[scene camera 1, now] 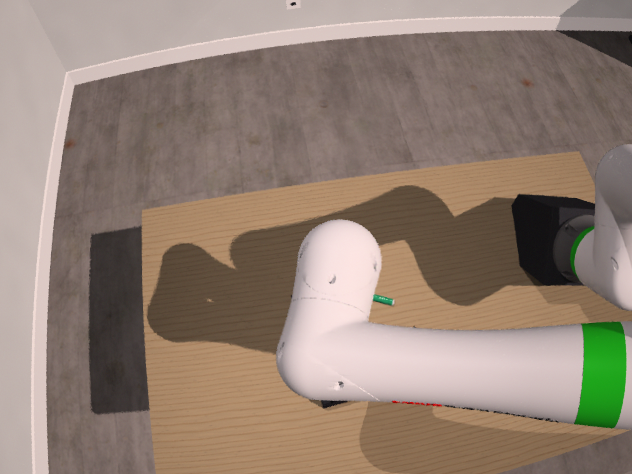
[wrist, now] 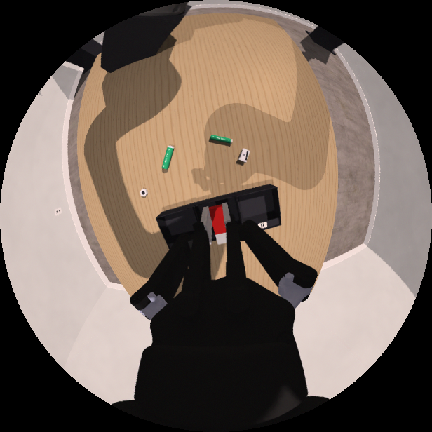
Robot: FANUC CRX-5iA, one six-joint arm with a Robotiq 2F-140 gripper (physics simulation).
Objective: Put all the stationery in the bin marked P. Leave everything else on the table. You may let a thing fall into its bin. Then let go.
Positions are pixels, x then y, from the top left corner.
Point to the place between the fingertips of my gripper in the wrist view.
216, 212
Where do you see a black three-bin tray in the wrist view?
At 260, 204
